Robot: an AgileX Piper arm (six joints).
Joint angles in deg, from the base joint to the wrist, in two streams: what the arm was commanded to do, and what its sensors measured. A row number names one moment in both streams.
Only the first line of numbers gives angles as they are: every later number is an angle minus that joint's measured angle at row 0.
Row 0, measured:
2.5, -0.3, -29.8, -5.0, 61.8, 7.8
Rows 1 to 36, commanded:
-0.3, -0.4, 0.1, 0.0, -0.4, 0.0
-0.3, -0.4, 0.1, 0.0, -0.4, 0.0
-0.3, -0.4, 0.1, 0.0, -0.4, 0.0
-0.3, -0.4, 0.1, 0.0, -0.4, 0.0
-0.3, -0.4, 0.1, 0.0, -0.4, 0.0
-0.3, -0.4, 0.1, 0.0, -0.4, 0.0
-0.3, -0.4, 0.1, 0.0, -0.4, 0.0
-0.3, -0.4, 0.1, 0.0, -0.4, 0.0
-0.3, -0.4, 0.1, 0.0, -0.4, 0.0
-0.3, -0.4, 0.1, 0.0, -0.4, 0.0
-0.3, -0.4, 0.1, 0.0, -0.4, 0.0
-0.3, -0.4, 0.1, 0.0, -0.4, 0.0
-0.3, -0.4, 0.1, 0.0, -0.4, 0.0
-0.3, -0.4, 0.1, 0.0, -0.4, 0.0
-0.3, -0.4, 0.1, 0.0, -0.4, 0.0
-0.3, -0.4, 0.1, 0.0, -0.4, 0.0
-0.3, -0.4, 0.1, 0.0, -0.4, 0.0
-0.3, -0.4, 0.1, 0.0, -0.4, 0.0
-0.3, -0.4, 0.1, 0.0, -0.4, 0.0
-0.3, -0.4, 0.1, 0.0, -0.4, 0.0
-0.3, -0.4, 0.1, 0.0, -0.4, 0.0
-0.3, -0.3, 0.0, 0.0, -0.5, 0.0
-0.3, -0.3, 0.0, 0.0, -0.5, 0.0
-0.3, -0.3, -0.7, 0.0, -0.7, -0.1
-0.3, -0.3, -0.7, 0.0, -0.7, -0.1
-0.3, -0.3, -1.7, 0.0, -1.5, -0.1
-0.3, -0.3, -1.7, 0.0, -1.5, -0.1
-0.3, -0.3, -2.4, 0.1, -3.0, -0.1
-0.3, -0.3, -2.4, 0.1, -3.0, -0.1
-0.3, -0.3, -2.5, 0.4, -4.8, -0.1
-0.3, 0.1, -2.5, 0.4, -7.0, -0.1
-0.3, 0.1, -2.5, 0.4, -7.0, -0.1
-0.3, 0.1, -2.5, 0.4, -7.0, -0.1
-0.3, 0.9, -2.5, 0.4, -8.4, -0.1
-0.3, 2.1, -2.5, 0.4, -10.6, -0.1
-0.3, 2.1, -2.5, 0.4, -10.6, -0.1
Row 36, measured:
0.0, 0.8, -2.2, 0.2, -6.9, 0.0
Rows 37 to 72, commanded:
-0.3, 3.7, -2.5, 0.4, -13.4, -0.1
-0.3, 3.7, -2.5, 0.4, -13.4, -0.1
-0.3, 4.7, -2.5, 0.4, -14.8, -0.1
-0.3, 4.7, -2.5, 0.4, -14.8, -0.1
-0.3, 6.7, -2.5, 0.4, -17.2, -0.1
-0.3, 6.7, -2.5, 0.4, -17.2, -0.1
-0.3, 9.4, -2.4, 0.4, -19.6, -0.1
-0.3, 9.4, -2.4, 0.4, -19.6, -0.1
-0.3, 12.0, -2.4, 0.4, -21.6, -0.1
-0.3, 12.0, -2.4, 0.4, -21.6, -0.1
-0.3, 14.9, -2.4, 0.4, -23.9, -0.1
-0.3, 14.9, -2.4, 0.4, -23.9, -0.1
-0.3, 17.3, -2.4, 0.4, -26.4, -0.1
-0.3, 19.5, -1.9, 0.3, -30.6, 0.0
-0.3, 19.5, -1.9, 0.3, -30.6, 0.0
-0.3, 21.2, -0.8, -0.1, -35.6, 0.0
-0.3, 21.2, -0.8, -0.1, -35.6, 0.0
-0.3, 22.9, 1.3, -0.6, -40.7, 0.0
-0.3, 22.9, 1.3, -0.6, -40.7, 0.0
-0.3, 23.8, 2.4, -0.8, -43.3, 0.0
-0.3, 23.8, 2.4, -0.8, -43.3, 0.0
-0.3, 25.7, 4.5, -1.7, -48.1, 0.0
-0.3, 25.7, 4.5, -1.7, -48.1, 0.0
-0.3, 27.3, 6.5, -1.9, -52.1, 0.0
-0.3, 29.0, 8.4, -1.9, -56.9, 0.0
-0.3, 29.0, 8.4, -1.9, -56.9, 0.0
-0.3, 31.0, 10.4, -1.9, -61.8, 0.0
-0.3, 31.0, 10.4, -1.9, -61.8, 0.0
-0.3, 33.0, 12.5, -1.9, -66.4, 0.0
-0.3, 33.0, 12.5, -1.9, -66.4, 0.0
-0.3, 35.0, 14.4, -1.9, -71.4, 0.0
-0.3, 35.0, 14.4, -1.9, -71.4, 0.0
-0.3, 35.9, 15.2, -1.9, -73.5, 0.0
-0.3, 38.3, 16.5, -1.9, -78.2, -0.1
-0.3, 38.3, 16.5, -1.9, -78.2, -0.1
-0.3, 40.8, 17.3, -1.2, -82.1, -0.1
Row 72, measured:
0.0, 38.1, 16.1, -1.5, -75.0, 0.0
